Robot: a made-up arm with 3 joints.
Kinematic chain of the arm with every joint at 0, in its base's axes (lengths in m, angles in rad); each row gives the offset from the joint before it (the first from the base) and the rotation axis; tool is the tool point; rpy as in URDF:
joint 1: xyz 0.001 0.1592 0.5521 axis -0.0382 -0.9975 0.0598
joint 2: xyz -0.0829 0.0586 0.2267 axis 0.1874 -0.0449 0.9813
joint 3: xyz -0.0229 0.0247 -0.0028 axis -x
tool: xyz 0.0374 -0.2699 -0.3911 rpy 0 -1.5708 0
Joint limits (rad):
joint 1: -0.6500..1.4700
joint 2: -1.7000..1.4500
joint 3: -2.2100..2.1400
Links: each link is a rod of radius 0.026 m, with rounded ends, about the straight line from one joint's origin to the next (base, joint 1, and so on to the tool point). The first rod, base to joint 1, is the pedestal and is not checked.
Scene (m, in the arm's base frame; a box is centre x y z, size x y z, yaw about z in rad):
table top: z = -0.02
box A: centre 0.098 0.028 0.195 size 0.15 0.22 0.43 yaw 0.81
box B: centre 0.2 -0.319 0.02 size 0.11 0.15 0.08 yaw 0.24
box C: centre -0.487 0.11 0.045 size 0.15 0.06 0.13 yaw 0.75
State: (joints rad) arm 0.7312 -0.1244 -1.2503
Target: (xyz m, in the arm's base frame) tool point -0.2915 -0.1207 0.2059
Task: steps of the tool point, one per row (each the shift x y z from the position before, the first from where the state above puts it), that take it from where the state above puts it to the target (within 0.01 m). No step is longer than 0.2 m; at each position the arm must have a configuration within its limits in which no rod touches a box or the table.
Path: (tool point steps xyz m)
1: -0.0043 -0.1092 -0.0597
2: -0.0534 -0.1178 -0.0390
3: -0.0856 -0.1169 0.0051
4: -0.0897 -0.1076 0.0614
5: -0.0621 -0.0913 0.1146
6: -0.0044 -0.0444 -0.0062
7: -0.0187 -0.0322 -0.0128
8: -0.0274 -0.0201 -0.0302
9: -0.0251 -0.0083 -0.0532
10: -0.0105 0.0026 -0.0761
11: 0.0158 0.0125 -0.0921

